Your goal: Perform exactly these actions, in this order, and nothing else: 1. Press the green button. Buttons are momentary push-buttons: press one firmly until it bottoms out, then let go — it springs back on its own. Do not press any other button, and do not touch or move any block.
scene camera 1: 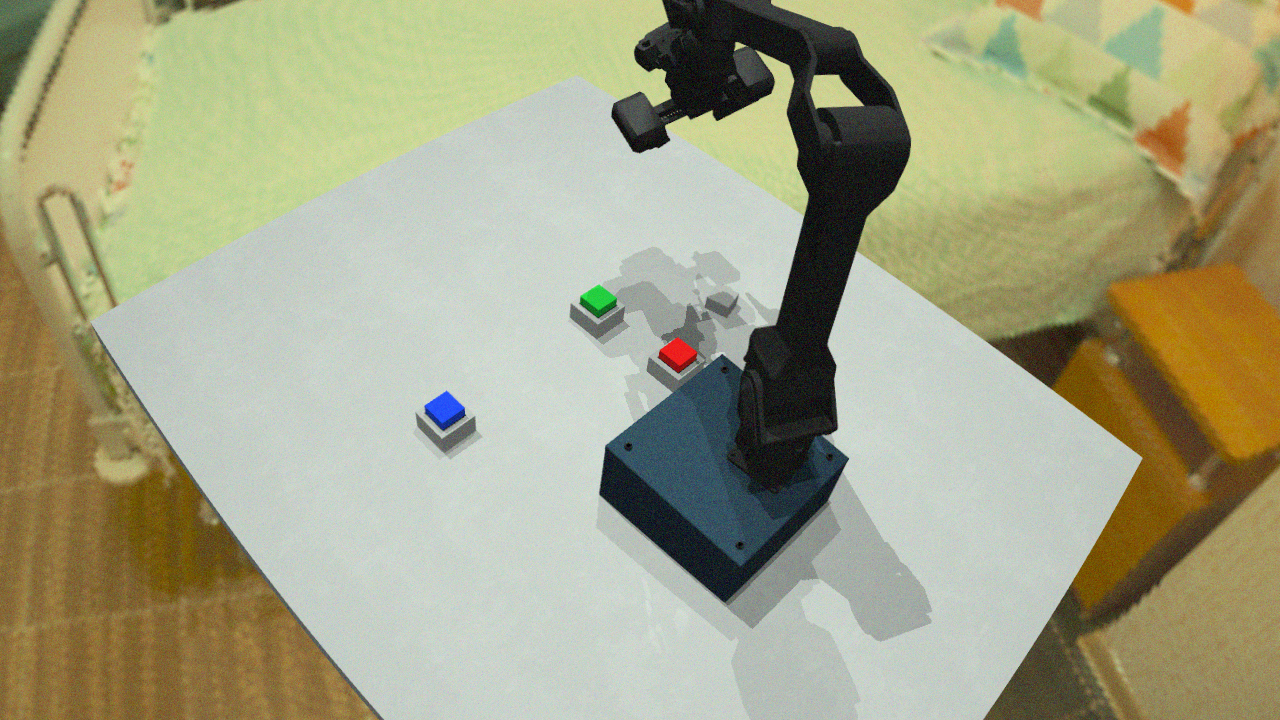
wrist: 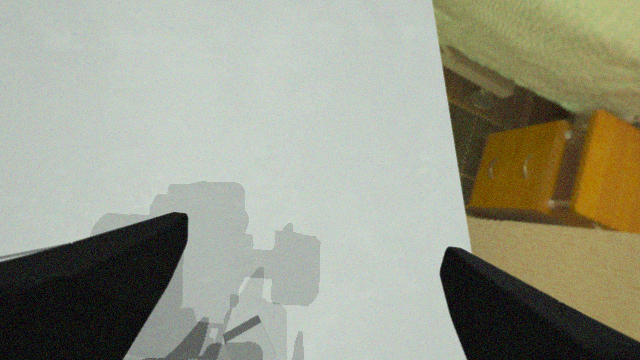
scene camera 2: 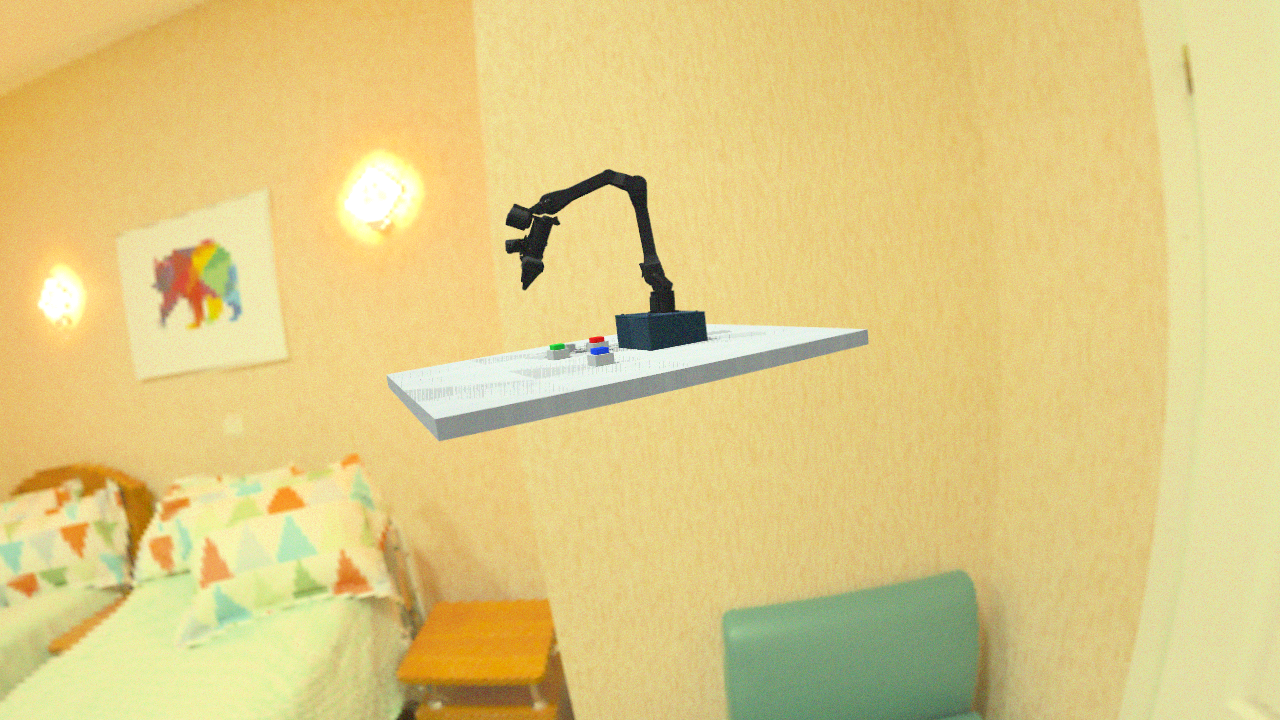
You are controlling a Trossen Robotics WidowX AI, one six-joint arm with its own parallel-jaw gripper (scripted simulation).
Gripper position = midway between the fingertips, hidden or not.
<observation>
My gripper (scene camera 1: 686, 131) is open, holding nothing. Also in view: a small grey block (scene camera 1: 721, 299), a green button (scene camera 1: 598, 300), a blue button (scene camera 1: 444, 410) and a red button (scene camera 1: 677, 354).
My gripper shows as well in the wrist view (wrist: 317, 243) and in scene camera 2 (scene camera 2: 523, 286).
</observation>
